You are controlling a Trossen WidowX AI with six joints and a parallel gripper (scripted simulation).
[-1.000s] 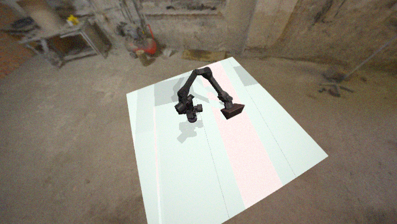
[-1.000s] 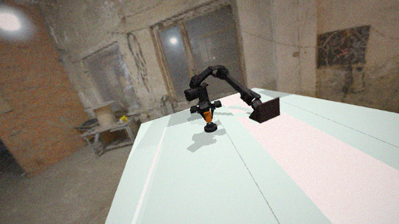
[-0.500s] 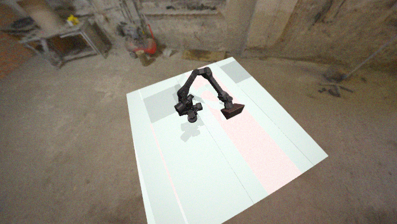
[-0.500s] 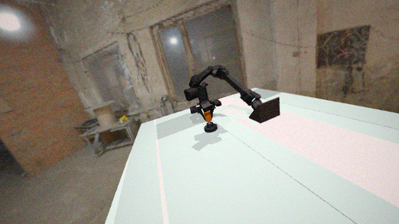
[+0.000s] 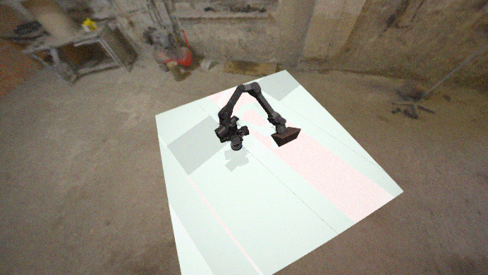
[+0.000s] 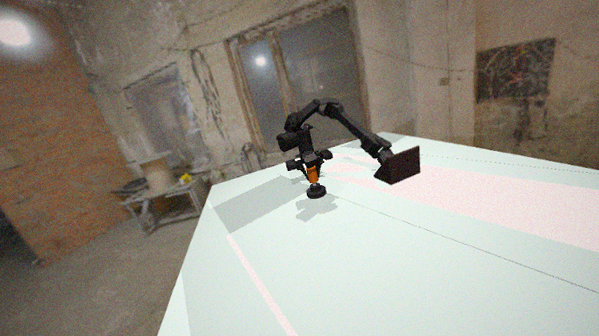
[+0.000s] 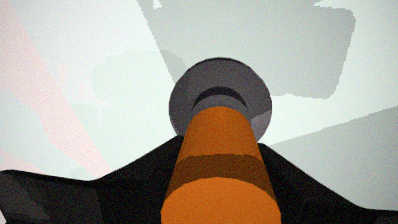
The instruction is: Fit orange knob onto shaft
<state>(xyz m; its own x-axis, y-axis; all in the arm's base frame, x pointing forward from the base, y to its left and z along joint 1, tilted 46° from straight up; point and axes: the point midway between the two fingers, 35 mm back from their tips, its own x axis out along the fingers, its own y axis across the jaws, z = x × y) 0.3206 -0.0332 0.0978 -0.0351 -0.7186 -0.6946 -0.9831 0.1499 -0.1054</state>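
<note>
The orange knob lies 3 cm above my gripper tip. The rest, counted from my gripper tip: round pedestal (4 cm below).
</note>
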